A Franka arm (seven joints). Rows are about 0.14 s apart.
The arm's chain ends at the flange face. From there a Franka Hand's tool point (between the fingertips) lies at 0.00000 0.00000 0.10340 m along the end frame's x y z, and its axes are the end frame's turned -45 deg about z.
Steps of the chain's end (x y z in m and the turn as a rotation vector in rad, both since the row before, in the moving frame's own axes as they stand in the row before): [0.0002, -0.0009, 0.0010, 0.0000, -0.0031, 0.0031]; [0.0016, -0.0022, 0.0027, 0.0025, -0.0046, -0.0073]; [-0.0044, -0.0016, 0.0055, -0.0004, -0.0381, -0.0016]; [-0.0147, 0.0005, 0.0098, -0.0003, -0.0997, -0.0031]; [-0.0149, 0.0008, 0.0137, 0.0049, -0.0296, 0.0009]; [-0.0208, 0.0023, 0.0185, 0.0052, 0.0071, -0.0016]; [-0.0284, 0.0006, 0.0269, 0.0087, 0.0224, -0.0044]
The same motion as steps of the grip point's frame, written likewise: [0.0006, -0.0007, 0.0010, 0.0022, -0.0022, 0.0031]; [0.0025, -0.0009, 0.0027, 0.0050, -0.0015, -0.0073]; [-0.0048, -0.0070, 0.0054, 0.0267, -0.0272, -0.0016]; [-0.0181, -0.0173, 0.0093, 0.0703, -0.0707, -0.0031]; [-0.0129, -0.0125, 0.0137, 0.0244, -0.0175, 0.0009]; [-0.0154, -0.0129, 0.0185, -0.0013, 0.0087, -0.0016]; [-0.0182, -0.0187, 0.0269, -0.0097, 0.0220, -0.0044]
